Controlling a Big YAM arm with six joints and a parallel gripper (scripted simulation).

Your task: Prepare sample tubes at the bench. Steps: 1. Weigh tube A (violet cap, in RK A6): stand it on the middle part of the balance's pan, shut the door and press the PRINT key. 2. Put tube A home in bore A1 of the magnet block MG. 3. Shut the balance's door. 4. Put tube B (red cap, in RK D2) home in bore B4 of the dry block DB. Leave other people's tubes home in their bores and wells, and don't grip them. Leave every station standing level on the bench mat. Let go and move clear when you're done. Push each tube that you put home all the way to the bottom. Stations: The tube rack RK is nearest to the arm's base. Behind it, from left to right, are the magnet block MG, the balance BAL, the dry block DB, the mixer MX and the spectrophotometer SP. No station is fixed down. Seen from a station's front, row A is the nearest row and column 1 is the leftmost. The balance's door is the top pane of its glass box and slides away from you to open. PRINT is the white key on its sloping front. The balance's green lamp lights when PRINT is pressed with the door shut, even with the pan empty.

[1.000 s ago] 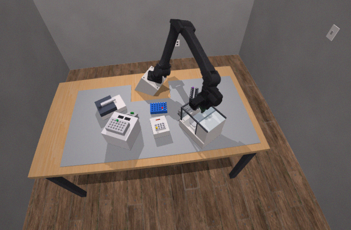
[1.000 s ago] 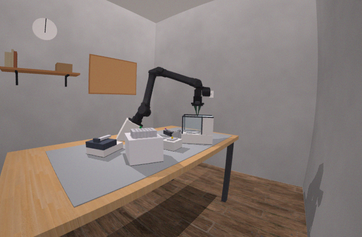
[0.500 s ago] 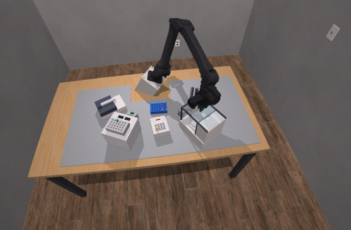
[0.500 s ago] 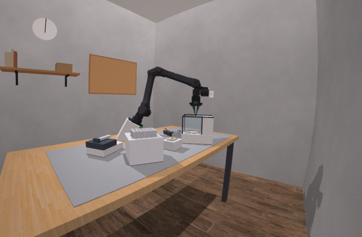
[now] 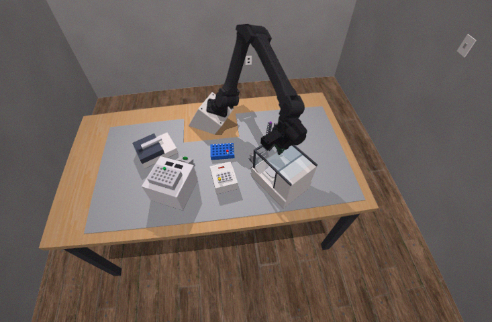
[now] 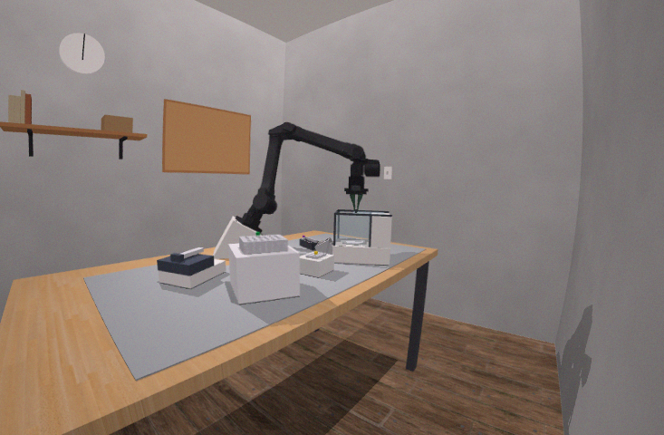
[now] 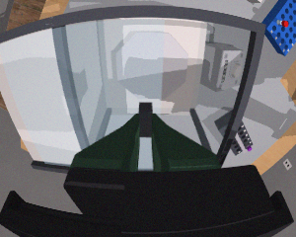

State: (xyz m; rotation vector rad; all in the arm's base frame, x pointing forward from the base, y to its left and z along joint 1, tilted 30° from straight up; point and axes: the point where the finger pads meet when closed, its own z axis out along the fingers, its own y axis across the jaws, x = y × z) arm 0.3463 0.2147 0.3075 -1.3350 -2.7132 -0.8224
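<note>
The tube rack is 16 cm behind my hand, 29 cm to the right of it and 21 cm below it. The rest, counted from my hand: yellow-capped tube 7 cm ahead, 28 cm to the right, 16 cm below; balance door 2 cm ahead, 2 cm to the left, 1 cm below; dry block 2 cm ahead, 27 cm to the right, 19 cm below.
</note>
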